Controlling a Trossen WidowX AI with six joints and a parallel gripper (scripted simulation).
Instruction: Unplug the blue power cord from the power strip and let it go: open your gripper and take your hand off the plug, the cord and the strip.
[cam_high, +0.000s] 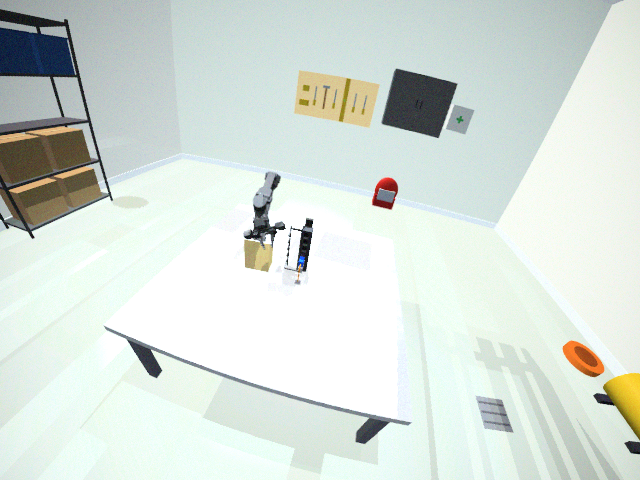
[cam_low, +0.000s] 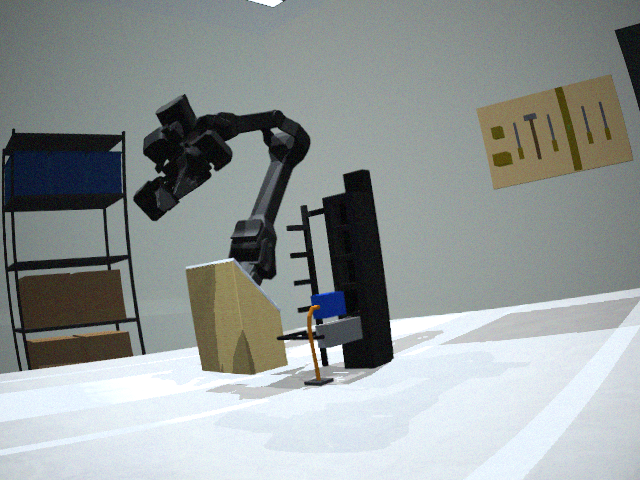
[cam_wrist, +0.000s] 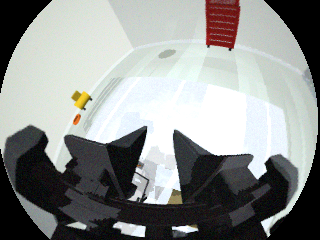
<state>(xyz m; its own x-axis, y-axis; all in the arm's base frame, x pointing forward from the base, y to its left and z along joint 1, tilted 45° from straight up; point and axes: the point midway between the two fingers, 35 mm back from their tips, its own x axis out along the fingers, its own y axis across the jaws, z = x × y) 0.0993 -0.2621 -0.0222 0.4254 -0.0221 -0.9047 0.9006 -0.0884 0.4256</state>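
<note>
The blue plug is 14 cm ahead of my gripper tip, 18 cm to the left of it and 16 cm below it.
</note>
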